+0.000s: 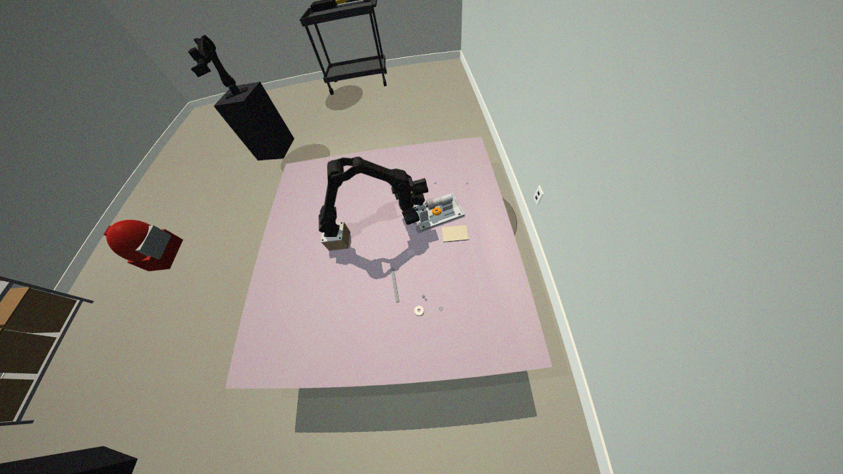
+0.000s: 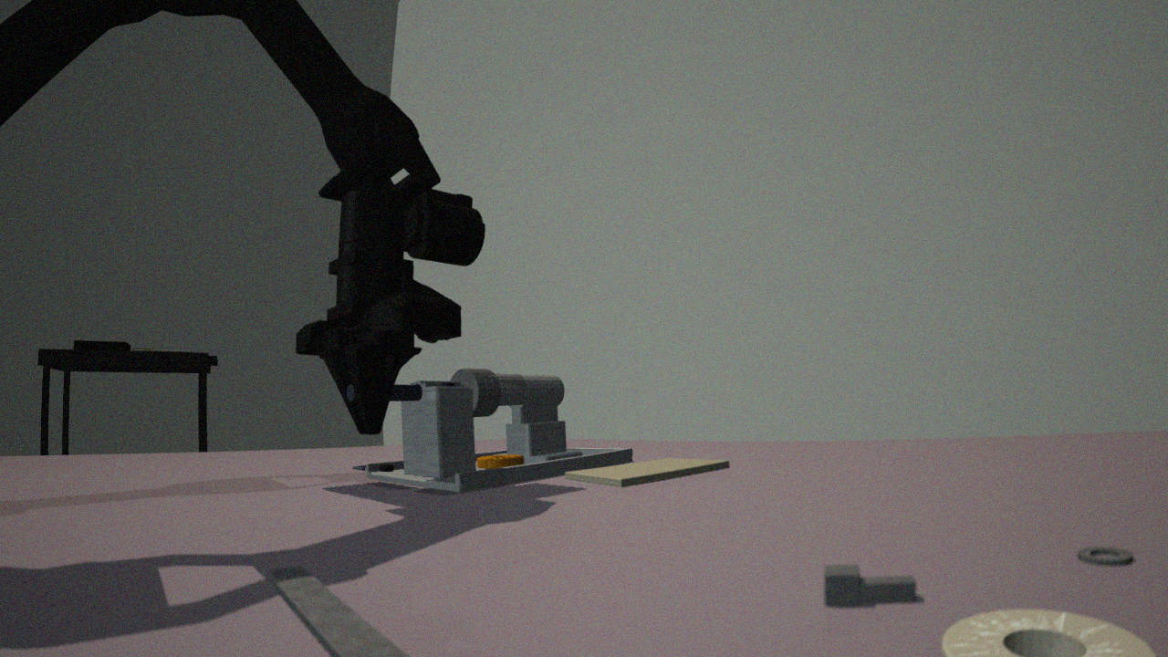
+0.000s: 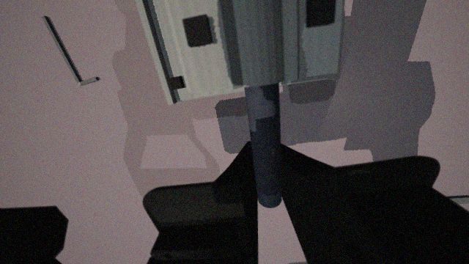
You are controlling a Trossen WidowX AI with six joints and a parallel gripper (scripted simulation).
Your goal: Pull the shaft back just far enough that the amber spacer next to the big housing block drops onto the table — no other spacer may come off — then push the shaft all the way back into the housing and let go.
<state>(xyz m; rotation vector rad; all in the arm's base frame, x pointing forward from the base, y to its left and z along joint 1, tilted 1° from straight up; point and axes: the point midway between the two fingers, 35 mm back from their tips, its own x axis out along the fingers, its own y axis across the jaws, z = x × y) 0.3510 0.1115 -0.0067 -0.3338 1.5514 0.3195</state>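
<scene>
The dark blue shaft is 70 mm ahead of my gripper tip, 30 mm to the left of it and 30 mm above it. Also, from my gripper tip: L-shaped key: 10 mm ahead, 180 mm to the left, 40 mm below; amber spacer: 130 mm ahead, 60 mm to the left, 30 mm below; tan flat plate: 220 mm ahead, 70 mm to the right, 40 mm below.
</scene>
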